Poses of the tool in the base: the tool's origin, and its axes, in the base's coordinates. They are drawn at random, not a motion.
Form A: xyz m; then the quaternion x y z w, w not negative.
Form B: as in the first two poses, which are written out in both.
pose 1, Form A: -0.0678, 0.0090, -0.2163, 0.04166, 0.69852, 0.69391, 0.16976
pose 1, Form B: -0.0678, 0.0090, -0.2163, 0.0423, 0.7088, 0.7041, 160.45
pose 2, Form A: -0.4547, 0.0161, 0.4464, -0.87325, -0.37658, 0.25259, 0.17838
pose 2, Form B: -0.4547, 0.0161, 0.4464, -0.8875, -0.3827, 0.2567, 159.45
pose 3, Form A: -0.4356, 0.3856, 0.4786, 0.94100, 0.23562, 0.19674, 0.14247
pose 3, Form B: -0.4356, 0.3856, 0.4786, 0.9507, 0.2380, 0.1988, 163.62
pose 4, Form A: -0.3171, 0.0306, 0.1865, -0.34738, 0.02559, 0.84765, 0.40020
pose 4, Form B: -0.3171, 0.0306, 0.1865, -0.3791, 0.0279, 0.9250, 132.82
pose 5, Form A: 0.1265, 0.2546, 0.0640, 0.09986, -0.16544, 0.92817, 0.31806
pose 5, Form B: 0.1265, 0.2546, 0.0640, 0.1053, -0.1745, 0.9790, 142.91
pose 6, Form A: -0.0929, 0.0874, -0.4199, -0.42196, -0.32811, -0.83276, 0.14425
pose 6, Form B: -0.0929, 0.0874, -0.4199, -0.4264, -0.3316, -0.8416, 163.41
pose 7, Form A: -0.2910, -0.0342, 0.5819, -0.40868, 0.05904, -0.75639, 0.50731
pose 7, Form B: -0.2910, -0.0342, 0.5819, -0.4742, 0.0685, -0.8777, 119.03
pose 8, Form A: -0.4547, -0.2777, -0.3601, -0.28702, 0.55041, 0.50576, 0.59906
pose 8, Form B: -0.4547, -0.2777, -0.3601, -0.3585, 0.6874, 0.6316, 106.39
